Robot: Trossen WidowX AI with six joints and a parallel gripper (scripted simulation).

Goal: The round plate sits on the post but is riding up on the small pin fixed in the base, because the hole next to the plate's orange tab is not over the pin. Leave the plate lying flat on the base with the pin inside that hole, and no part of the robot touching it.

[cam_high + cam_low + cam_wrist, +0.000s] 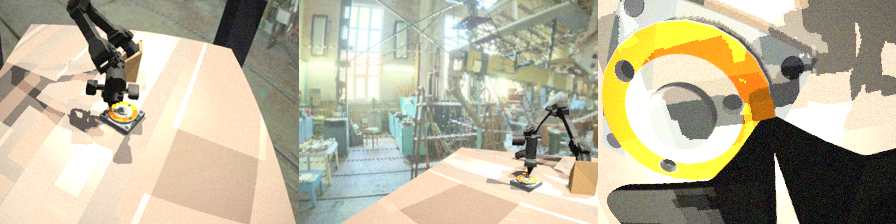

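Now: gripper tip 3 cm to the right of the round plate, 1 cm short of it and 1 cm above it. From my gripper tip the other things lie so: base (5 cm to the left, 2 cm below, 1 cm ahead).
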